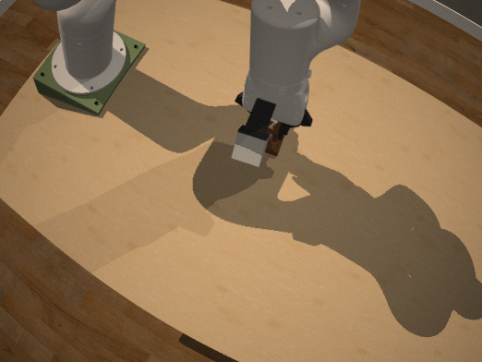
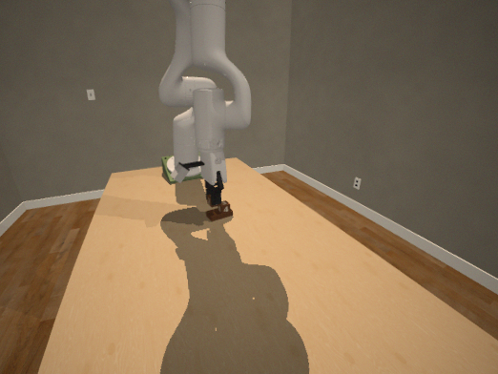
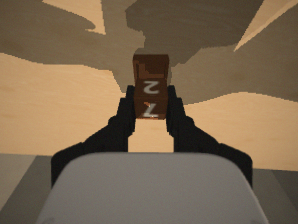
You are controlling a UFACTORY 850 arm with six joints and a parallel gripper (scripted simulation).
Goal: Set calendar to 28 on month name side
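Right now the tray is 20 mm to the left of my hand and 70 mm below it.
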